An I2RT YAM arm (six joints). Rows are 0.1 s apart.
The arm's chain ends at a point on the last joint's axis. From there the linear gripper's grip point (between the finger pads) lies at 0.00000 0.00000 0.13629 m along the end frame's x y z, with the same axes.
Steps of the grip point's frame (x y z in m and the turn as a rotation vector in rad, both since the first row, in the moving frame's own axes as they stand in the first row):
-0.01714 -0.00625 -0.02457 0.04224 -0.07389 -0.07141
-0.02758 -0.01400 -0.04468 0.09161 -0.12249 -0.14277
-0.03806 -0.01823 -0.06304 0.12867 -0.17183 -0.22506
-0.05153 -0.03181 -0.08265 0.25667 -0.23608 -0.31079
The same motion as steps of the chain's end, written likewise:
-0.00688 -0.00086 -0.02408 0.04224 -0.07389 -0.07141
-0.01012 -0.00279 -0.04309 0.09161 -0.12249 -0.14277
-0.01306 -0.00359 -0.05993 0.12867 -0.17183 -0.22506
-0.01517 -0.00300 -0.07451 0.25667 -0.23608 -0.31079

